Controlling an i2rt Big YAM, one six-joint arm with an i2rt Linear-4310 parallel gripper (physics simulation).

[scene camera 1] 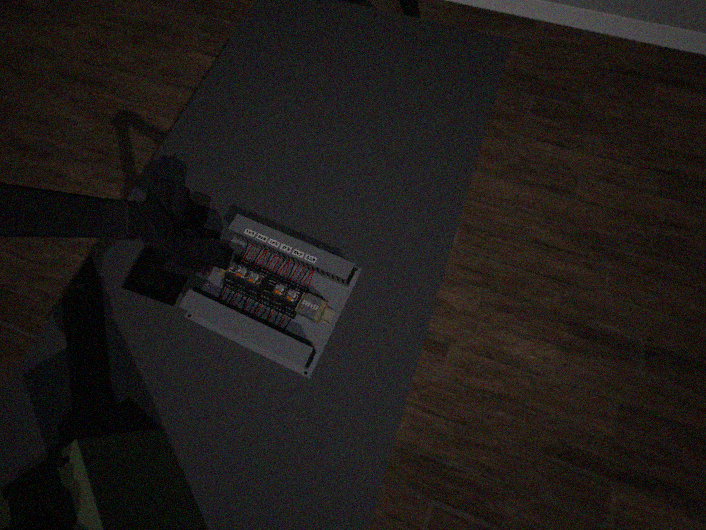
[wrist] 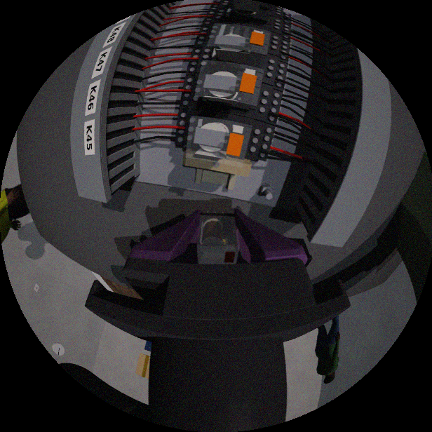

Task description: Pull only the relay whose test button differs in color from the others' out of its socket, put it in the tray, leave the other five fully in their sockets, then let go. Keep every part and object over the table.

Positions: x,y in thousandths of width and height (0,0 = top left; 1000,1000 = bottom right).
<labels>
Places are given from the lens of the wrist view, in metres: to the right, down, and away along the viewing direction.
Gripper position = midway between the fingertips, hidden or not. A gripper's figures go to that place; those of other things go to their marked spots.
my gripper (wrist: 503,499): 0.00, 0.00, 0.13
relay (wrist: 503,561): 0.00, 0.02, 0.10
panel (wrist: 374,372): -0.05, -0.05, 0.14
The marked spots on the panel and the relay are 0.10 m apart.
</labels>
